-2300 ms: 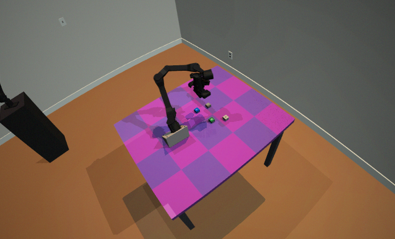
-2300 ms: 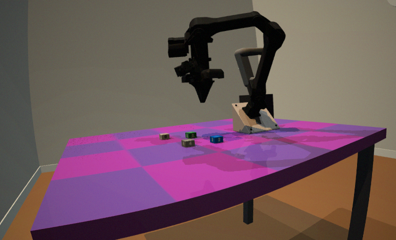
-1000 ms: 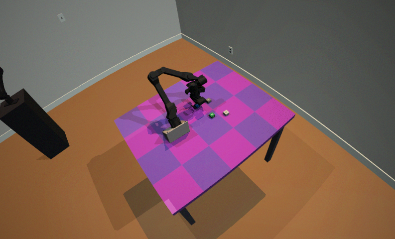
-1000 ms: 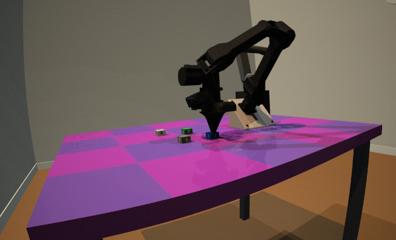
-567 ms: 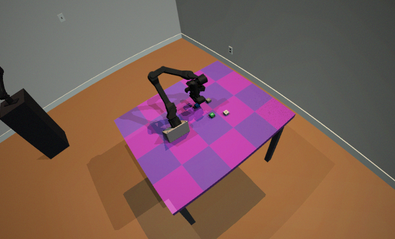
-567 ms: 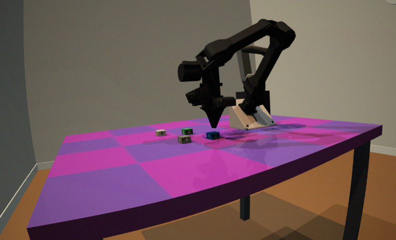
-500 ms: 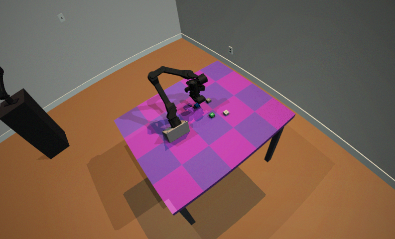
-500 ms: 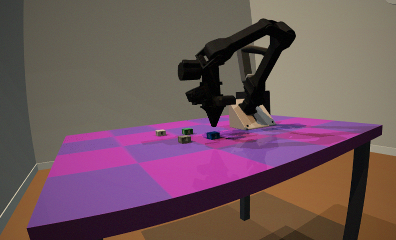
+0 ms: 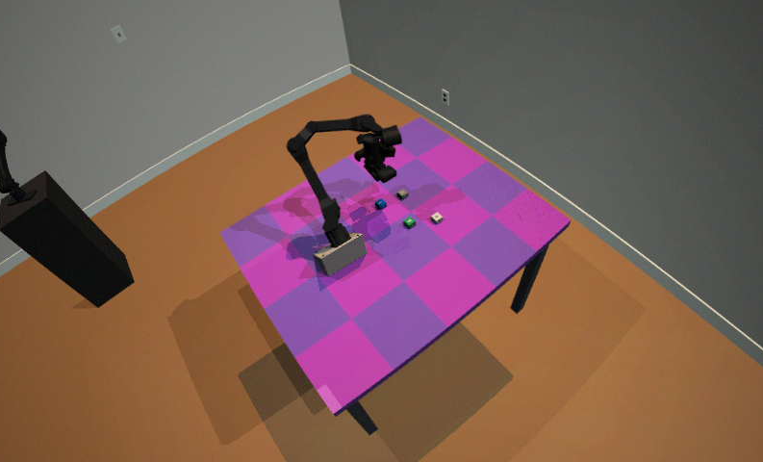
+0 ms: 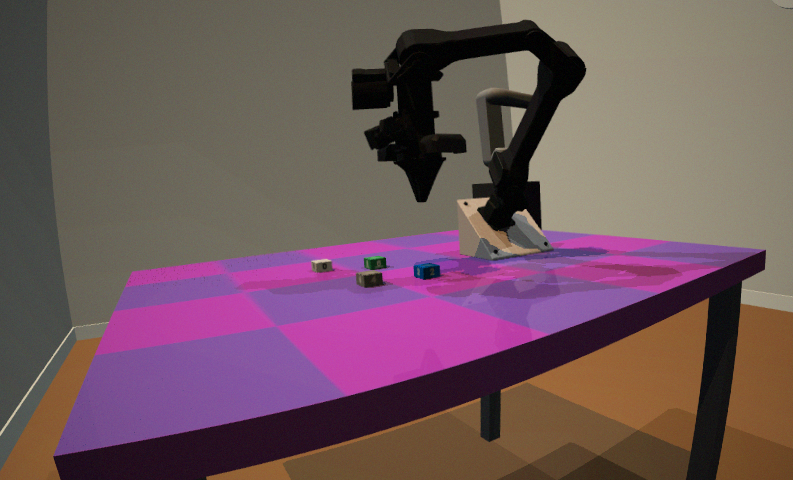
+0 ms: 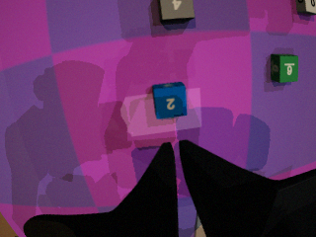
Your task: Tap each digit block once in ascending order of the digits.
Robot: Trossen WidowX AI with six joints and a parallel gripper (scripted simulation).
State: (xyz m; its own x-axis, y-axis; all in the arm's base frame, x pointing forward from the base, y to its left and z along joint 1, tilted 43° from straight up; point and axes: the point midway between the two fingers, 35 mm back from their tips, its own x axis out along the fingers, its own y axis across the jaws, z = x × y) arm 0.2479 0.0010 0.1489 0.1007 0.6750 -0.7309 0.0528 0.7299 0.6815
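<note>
Right now my gripper tip is 11 cm above the grey-tan block, 9 cm short of it and 3 cm to the left of it. The rest, counted from my gripper tip: beige block marked 0 (22 cm to the right, 11 cm below, 10 cm ahead); then blue block marked 2 (11 cm below, 1 cm to the right, 1 cm behind); then green block (16 cm to the right, 11 cm below, 1 cm ahead).
</note>
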